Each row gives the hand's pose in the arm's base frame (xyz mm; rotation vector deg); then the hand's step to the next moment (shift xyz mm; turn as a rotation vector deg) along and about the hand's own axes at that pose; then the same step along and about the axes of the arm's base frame.
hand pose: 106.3 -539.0 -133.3 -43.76 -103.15 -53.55
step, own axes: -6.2 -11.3 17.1 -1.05 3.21 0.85
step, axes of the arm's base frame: -14.6 8.1 -13.4 2.62 2.27 -0.34
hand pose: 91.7 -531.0 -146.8 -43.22 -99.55 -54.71
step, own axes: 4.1 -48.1 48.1 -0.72 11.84 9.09
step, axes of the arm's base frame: -63.0 17.8 -18.9 5.90 13.72 0.43
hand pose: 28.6 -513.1 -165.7 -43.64 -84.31 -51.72
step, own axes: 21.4 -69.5 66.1 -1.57 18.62 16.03
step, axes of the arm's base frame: -94.6 23.0 13.2 8.48 23.11 0.23
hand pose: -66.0 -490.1 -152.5 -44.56 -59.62 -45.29
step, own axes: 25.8 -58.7 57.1 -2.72 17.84 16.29
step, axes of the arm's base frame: -66.9 14.6 51.8 7.36 23.16 -0.63
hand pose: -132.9 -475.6 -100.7 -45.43 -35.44 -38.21
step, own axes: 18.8 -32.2 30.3 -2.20 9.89 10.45
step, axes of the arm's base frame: -19.1 1.6 44.0 3.30 14.18 -0.06
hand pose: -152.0 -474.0 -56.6 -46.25 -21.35 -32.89
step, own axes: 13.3 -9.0 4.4 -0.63 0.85 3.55
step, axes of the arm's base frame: 4.6 -6.1 14.8 -0.32 3.39 1.46
